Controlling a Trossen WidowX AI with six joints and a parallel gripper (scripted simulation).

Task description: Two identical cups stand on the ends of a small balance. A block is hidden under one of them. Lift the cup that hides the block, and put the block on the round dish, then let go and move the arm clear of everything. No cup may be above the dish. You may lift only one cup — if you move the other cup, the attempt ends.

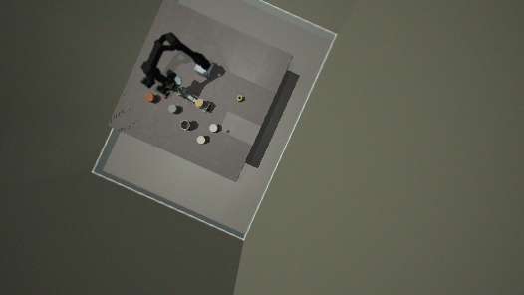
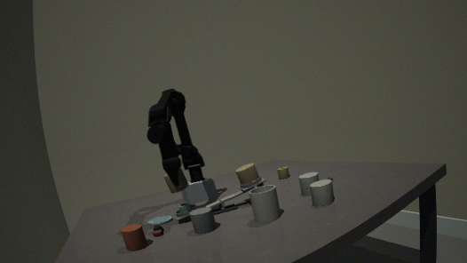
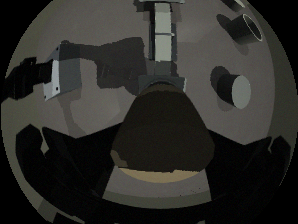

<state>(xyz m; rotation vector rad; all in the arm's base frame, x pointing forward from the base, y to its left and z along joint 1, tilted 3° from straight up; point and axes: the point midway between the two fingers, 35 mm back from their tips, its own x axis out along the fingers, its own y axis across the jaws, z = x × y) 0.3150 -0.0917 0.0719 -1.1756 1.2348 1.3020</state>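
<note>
The teal block is 10 cm below my gripper tip. Round my gripper tip: grey cup (17 cm ahead, 7 cm to the left, 10 cm below); red piece (10 cm ahead, 11 cm to the right, 12 cm below); light blue round dish (5 cm behind, 11 cm to the right, 13 cm below).
</note>
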